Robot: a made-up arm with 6 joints.
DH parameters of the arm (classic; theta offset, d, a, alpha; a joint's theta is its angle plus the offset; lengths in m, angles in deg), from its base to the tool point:
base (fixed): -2.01 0 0.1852 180
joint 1: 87.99 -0.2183 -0.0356 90
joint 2: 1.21 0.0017 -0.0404 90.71
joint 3: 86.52 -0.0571 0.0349 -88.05
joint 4: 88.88 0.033 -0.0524 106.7
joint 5: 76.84 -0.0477 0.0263 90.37
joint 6: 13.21 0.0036 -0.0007 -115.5
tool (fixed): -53.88 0.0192 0 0
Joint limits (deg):
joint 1: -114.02..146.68
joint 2: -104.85..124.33
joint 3: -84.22..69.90
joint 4: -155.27..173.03
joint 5: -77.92..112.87
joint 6: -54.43..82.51
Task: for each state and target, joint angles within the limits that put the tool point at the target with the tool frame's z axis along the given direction. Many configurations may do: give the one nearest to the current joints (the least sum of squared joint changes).
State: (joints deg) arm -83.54 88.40 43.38 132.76 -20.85 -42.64
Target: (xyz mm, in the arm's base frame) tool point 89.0 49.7 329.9 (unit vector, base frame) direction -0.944 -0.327 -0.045
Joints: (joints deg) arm -82.42 76.08 25.36 110.10 -43.96 -35.89
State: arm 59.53 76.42 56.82 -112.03 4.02 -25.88
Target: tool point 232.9 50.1 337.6 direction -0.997 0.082 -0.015
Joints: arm 80.94 113.46 36.23 -77.14 -10.22 -53.93
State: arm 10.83 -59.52 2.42 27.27 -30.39 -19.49
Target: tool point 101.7 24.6 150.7 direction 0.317 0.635 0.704
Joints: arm -42.32 -47.65 40.67 -19.26 1.89 24.87
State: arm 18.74 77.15 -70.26 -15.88 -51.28 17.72
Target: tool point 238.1 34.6 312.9 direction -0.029 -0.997 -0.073
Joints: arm 11.38 118.41 -70.67 -51.72 -77.92 52.62
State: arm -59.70 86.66 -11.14 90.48 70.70 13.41
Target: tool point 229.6 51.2 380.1 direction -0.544 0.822 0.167
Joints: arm -43.20 123.55 33.52 122.11 61.18 -22.24
